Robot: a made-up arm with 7 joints. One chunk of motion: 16 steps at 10 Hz.
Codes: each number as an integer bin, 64 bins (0 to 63) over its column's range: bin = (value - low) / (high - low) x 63, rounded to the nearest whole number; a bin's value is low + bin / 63 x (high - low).
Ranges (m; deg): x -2.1..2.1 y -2.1..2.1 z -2.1..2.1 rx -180..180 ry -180..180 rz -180..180
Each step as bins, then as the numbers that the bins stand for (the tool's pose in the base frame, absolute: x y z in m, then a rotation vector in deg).
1 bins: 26 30 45 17 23 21
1 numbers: -0.3667 -0.1000 0.9000 -82.86 -48.57 -60.00
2 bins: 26 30 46 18 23 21
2 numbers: -0.3667 -0.1000 0.9667 -77.14 -48.57 -60.00
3 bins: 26 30 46 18 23 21
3 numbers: -0.3667 -0.1000 0.9667 -77.14 -48.57 -60.00
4 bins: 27 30 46 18 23 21
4 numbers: -0.3000 -0.1000 0.9667 -77.14 -48.57 -60.00
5 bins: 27 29 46 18 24 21
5 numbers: -0.3000 -0.1667 0.9667 -77.14 -42.86 -60.00
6 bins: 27 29 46 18 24 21
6 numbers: -0.3000 -0.1667 0.9667 -77.14 -42.86 -60.00
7 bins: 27 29 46 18 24 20
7 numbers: -0.3000 -0.1667 0.9667 -77.14 -42.86 -65.71
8 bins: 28 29 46 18 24 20
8 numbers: -0.2333 -0.1667 0.9667 -77.14 -42.86 -65.71
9 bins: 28 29 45 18 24 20
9 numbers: -0.2333 -0.1667 0.9000 -77.14 -42.86 -65.71
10 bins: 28 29 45 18 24 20
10 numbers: -0.2333 -0.1667 0.9000 -77.14 -42.86 -65.71
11 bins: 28 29 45 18 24 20
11 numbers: -0.2333 -0.1667 0.9000 -77.14 -42.86 -65.71
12 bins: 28 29 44 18 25 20
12 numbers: -0.2333 -0.1667 0.8333 -77.14 -37.14 -65.71
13 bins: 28 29 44 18 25 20
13 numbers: -0.2333 -0.1667 0.8333 -77.14 -37.14 -65.71
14 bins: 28 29 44 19 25 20
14 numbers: -0.2333 -0.1667 0.8333 -71.43 -37.14 -65.71
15 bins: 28 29 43 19 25 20
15 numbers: -0.2333 -0.1667 0.7667 -71.43 -37.14 -65.71
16 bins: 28 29 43 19 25 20
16 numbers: -0.2333 -0.1667 0.7667 -71.43 -37.14 -65.71
